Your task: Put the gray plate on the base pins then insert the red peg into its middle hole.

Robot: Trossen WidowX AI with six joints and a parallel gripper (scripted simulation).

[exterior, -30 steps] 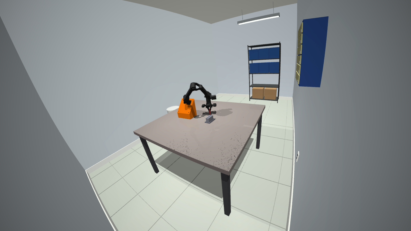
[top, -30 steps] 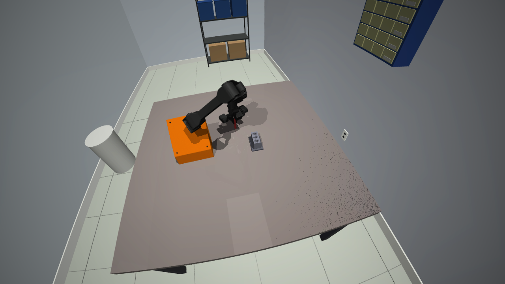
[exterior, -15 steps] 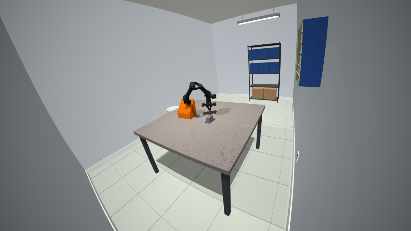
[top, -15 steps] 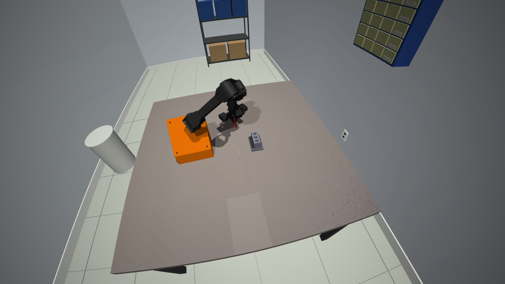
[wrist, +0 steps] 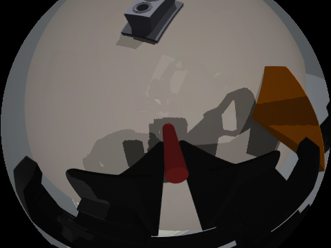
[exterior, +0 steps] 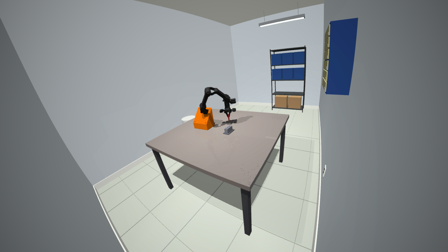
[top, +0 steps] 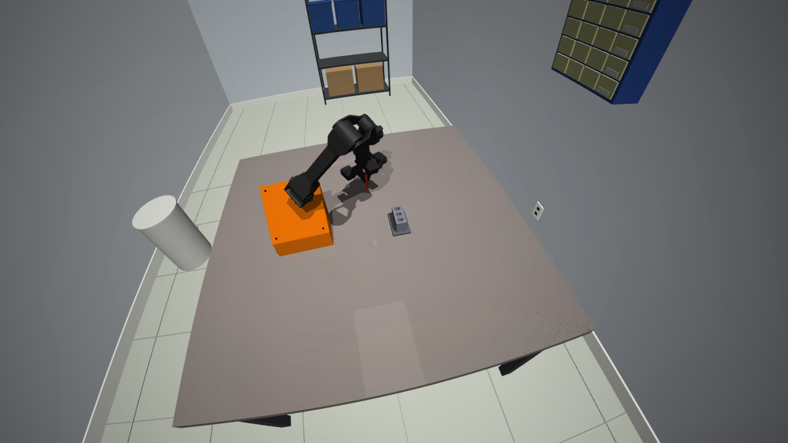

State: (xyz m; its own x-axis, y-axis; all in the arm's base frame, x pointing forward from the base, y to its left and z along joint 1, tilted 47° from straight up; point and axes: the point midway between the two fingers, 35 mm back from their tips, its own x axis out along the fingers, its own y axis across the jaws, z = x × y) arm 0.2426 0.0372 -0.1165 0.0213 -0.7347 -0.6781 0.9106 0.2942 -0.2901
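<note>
The gray plate lies 180 mm to the right of my gripper tip, 90 mm ahead of it and 50 mm below it. Round my gripper tip: red peg: right at my gripper tip.
</note>
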